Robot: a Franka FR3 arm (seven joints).
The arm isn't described. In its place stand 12 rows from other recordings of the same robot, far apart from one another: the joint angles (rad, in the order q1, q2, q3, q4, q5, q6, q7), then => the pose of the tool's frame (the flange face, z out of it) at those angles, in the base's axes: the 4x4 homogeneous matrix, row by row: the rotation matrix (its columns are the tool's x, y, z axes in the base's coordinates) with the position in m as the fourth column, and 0 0 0 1 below.
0.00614, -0.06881, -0.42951, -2.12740, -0.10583, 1.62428, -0.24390 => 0.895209 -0.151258 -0.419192 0.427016; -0.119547 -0.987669 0.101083 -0.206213; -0.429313 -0.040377 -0.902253 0.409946; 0 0 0 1
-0.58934, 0.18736, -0.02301, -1.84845, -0.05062, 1.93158, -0.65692 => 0.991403 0.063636 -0.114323 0.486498; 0.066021 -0.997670 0.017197 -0.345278; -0.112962 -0.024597 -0.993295 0.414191; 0 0 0 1
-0.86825, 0.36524, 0.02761, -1.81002, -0.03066, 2.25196, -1.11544 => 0.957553 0.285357 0.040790 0.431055; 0.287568 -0.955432 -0.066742 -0.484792; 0.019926 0.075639 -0.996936 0.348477; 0 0 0 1
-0.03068, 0.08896, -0.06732, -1.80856, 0.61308, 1.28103, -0.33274 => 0.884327 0.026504 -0.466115 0.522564; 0.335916 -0.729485 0.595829 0.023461; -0.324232 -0.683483 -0.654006 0.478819; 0 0 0 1
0.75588, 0.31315, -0.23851, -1.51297, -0.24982, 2.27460, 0.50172 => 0.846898 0.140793 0.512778 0.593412; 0.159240 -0.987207 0.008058 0.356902; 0.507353 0.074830 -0.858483 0.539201; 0 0 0 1
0.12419, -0.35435, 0.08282, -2.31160, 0.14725, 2.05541, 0.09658 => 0.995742 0.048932 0.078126 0.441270; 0.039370 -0.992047 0.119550 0.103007; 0.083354 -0.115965 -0.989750 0.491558; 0 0 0 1
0.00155, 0.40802, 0.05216, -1.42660, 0.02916, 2.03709, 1.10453 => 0.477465 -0.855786 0.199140 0.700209; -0.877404 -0.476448 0.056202 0.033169; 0.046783 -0.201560 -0.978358 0.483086; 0 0 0 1
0.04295, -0.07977, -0.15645, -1.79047, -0.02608, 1.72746, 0.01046 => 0.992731 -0.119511 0.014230 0.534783; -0.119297 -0.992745 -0.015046 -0.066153; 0.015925 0.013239 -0.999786 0.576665; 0 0 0 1
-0.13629, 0.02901, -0.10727, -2.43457, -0.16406, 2.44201, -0.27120 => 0.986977 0.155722 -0.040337 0.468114; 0.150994 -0.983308 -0.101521 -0.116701; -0.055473 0.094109 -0.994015 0.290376; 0 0 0 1
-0.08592, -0.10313, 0.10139, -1.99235, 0.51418, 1.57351, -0.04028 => 0.955177 -0.102747 -0.277631 0.494027; 0.044951 -0.876622 0.479076 0.061606; -0.292601 -0.470082 -0.832711 0.497207; 0 0 0 1
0.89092, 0.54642, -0.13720, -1.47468, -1.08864, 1.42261, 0.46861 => 0.905220 0.166017 0.391172 0.540087; 0.421814 -0.239531 -0.874470 0.386219; -0.051479 0.956589 -0.286857 0.396738; 0 0 0 1
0.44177, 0.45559, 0.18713, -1.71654, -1.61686, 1.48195, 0.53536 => 0.844729 0.046571 0.533165 0.595531; 0.531956 0.036369 -0.845991 0.271164; -0.058789 0.998253 0.005948 0.386268; 0 0 0 1
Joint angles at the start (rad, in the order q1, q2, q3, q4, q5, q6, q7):
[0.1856 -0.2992 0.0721 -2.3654 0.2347 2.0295 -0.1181]
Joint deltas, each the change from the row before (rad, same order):
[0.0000 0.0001 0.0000 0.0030 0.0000 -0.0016 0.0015]
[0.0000 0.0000 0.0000 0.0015 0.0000 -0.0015 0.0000]
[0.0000 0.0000 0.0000 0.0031 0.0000 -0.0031 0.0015]
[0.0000 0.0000 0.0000 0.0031 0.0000 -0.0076 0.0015]
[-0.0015 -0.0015 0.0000 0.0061 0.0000 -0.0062 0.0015]
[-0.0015 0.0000 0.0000 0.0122 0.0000 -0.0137 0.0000]
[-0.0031 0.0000 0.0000 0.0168 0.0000 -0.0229 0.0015]
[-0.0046 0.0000 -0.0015 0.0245 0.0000 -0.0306 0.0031]
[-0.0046 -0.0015 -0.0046 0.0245 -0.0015 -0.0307 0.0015]
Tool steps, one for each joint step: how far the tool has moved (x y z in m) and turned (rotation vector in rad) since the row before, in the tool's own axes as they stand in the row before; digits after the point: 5 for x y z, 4 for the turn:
[0.00046 -0.00030 -0.00119 0.0002 0.0012 0.0009]
[0.00015 -0.00016 -0.00055 0.0002 0.0000 -0.0003]
[0.00031 -0.00033 -0.00115 0.0003 0.0000 0.0009]
[-0.00017 -0.00039 -0.00075 0.0008 -0.0045 0.0009]
[0.00040 -0.00014 -0.00303 0.0006 0.0016 0.0014]
[0.00097 -0.00068 -0.00453 0.0014 -0.0014 -0.0011]
[0.00082 -0.00053 -0.00599 0.0024 -0.0057 0.0010]
[0.00124 -0.00003 -0.00920 0.0035 -0.0053 0.0037]
[0.00069 0.00135 -0.01024 0.0029 -0.0034 0.0041]

